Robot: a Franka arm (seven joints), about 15 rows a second.
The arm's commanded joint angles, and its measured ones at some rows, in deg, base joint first. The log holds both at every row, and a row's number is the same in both.
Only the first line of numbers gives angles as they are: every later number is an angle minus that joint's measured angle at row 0.
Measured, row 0:
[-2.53, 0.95, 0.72, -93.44, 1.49, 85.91, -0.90]
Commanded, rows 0 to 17:
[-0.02, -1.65, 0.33, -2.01, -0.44, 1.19, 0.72]
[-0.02, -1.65, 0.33, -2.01, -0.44, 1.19, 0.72]
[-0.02, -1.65, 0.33, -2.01, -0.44, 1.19, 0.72]
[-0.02, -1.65, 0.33, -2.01, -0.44, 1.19, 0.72]
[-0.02, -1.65, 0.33, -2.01, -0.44, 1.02, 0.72]
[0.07, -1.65, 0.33, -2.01, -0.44, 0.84, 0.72]
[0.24, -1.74, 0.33, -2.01, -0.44, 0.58, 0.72]
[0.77, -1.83, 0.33, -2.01, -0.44, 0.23, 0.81]
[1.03, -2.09, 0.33, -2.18, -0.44, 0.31, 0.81]
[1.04, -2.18, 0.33, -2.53, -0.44, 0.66, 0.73]
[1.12, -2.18, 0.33, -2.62, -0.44, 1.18, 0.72]
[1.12, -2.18, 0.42, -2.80, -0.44, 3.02, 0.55]
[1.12, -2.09, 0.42, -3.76, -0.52, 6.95, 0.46]
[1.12, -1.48, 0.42, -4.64, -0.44, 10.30, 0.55]
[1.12, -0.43, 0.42, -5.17, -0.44, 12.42, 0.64]
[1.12, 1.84, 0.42, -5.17, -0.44, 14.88, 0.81]
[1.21, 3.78, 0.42, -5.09, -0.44, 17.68, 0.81]
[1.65, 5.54, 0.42, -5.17, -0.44, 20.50, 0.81]
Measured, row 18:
[0.79, 1.98, 0.37, -4.80, 0.00, 15.35, 0.00]
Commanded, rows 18 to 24:
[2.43, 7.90, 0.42, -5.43, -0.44, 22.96, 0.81]
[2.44, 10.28, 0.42, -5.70, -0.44, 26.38, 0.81]
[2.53, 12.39, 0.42, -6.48, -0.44, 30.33, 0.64]
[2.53, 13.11, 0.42, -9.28, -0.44, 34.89, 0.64]
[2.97, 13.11, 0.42, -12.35, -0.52, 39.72, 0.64]
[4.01, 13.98, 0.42, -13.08, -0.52, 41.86, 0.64]
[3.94, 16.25, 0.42, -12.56, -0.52, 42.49, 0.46]
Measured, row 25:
[2.95, 15.29, 0.47, -10.70, 0.00, 39.16, -0.01]
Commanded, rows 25 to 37:
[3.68, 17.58, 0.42, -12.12, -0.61, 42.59, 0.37]
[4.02, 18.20, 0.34, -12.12, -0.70, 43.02, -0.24]
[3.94, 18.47, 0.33, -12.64, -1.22, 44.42, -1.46]
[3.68, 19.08, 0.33, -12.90, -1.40, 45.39, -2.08]
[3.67, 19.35, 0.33, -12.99, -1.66, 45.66, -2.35]
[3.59, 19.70, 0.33, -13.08, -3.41, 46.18, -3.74]
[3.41, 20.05, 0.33, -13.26, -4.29, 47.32, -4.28]
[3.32, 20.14, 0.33, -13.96, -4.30, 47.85, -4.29]
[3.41, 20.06, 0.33, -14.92, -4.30, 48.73, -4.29]
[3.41, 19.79, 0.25, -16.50, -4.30, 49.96, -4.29]
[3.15, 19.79, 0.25, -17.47, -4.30, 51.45, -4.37]
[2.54, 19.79, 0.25, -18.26, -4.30, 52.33, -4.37]
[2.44, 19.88, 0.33, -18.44, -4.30, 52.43, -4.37]
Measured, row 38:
[3.45, 20.51, -0.09, -16.23, -3.13, 49.99, -3.83]
